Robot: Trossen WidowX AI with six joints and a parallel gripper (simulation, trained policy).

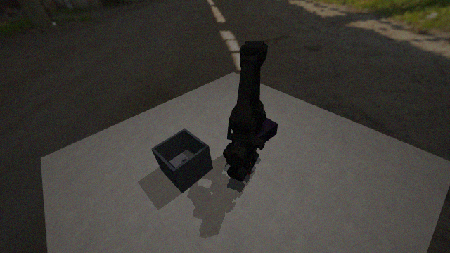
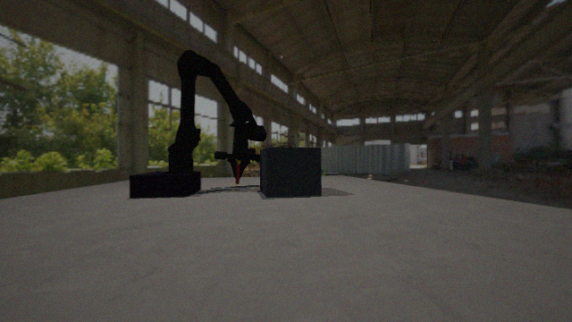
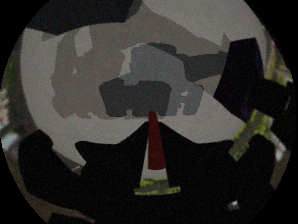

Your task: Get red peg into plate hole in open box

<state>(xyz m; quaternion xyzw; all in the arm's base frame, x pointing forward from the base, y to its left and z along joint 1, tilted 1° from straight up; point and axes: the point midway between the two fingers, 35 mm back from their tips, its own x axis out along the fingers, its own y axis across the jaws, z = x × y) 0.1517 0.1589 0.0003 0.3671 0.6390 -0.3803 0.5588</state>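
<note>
Now: the plate 200 mm ahead of my gripper tip, 170 mm to the right of it and 10 mm above it. Also, from my gripper tip: red peg (20 mm above).
</note>
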